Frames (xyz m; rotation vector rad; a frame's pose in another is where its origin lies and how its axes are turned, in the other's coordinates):
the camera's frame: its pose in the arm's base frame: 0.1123 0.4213 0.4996 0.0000 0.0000 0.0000
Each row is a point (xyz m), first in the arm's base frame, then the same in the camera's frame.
Working: the arm's base frame: its pose in the camera's frame: -0.1123 -0.4213 -0.4996 0.0000 0.0000 0.0000

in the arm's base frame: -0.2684 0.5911 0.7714
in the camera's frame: -0.3807 0.1698 0.2718
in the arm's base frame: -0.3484 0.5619 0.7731
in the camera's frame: -0.4607 0.1406 0.2735
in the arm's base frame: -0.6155 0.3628 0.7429
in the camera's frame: -0.7278 -0.0585 0.2433
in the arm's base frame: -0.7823 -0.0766 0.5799
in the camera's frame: -0.8946 -0.4979 0.0803
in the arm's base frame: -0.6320 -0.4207 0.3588
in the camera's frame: -0.7443 -0.8420 -0.1408
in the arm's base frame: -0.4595 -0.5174 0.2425
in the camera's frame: -0.5718 -0.9387 -0.2571
